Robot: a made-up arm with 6 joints.
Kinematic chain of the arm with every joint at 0, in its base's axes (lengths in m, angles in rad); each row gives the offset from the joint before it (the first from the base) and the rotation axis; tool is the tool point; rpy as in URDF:
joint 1: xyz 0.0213 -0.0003 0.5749 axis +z
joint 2: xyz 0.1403 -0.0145 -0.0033 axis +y
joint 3: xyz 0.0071 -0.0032 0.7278 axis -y
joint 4: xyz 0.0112 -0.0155 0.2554 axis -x
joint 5: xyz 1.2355 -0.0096 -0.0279 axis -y
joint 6: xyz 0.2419 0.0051 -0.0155 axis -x
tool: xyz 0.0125 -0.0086 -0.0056 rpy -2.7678 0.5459 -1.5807
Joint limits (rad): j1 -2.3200..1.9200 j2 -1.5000..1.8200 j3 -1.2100..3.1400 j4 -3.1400..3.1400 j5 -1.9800..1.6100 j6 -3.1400..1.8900
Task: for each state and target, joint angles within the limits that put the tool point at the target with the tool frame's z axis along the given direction. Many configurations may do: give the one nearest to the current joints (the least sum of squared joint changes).
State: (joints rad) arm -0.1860 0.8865 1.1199 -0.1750 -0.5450 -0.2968
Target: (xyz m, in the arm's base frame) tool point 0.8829 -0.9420 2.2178 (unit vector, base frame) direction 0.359 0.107 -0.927
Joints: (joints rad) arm -0.7537 0.1902 0.9428 0.1995 -1.0341 0.0034
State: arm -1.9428 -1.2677 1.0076 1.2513 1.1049 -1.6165
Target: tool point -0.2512 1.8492 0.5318 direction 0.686 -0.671 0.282
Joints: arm -1.3277 -1.3808 1.6450 1.2102 1.6100 -1.9944
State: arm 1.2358 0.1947 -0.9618 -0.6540 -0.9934 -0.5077
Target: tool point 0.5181 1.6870 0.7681 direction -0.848 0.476 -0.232
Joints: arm 1.2846 0.2681 -0.1892 -0.5017 -0.1362 -0.4486
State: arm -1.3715 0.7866 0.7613 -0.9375 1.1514 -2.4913
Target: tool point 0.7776 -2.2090 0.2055 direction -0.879 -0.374 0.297
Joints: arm -1.1971 1.5749 1.1403 -1.1367 0.4848 -2.7577
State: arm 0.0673 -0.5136 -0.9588 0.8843 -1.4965 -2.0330
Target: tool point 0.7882 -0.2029 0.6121 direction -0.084 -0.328 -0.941
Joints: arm 0.0780 -0.5272 -1.2064 1.1448 -1.9800 -1.9015
